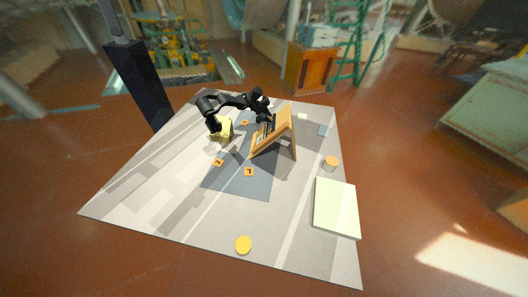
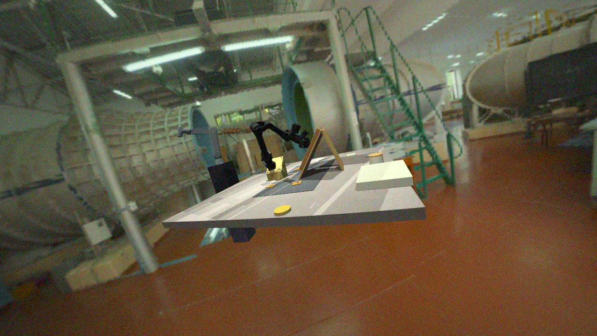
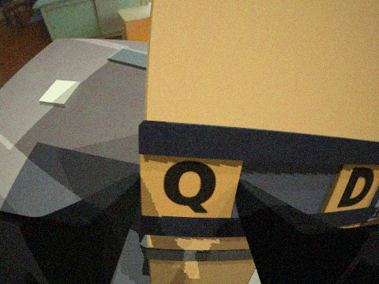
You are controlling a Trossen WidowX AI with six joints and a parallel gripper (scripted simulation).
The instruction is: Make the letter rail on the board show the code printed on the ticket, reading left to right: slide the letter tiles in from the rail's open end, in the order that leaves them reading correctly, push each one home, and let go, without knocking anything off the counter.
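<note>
Now: the white ticket 60 mm behind my gripper tip, 110 mm to the right of it and 80 mm below it. Also, from my gripper tip: mat: 150 mm behind, 70 mm to the right, 170 mm below; then cream block: 350 mm ahead, 480 mm to the right, 150 mm below; then yellow disc: 90 mm behind, 680 mm to the right, 160 mm below.
</note>
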